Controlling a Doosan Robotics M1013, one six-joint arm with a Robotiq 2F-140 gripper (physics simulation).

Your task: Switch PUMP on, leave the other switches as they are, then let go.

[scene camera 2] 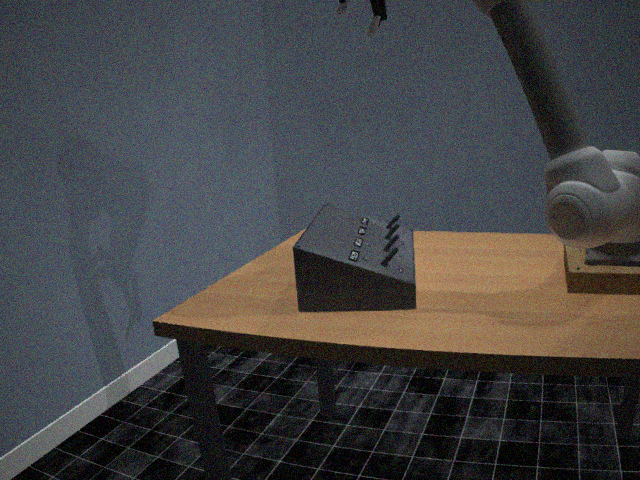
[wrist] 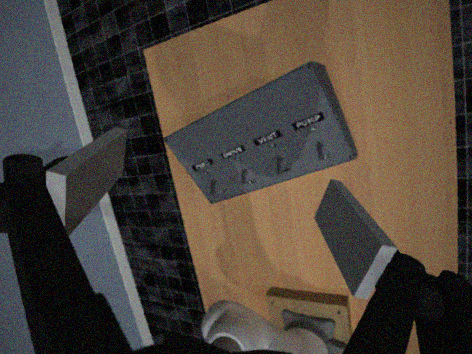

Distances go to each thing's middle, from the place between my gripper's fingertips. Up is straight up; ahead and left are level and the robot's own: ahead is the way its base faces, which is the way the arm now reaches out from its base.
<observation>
The dark sloped switch box (scene camera 2: 339, 267) is 62 cm below my hand, 26 cm to the left of it and 7 cm behind it.
</observation>
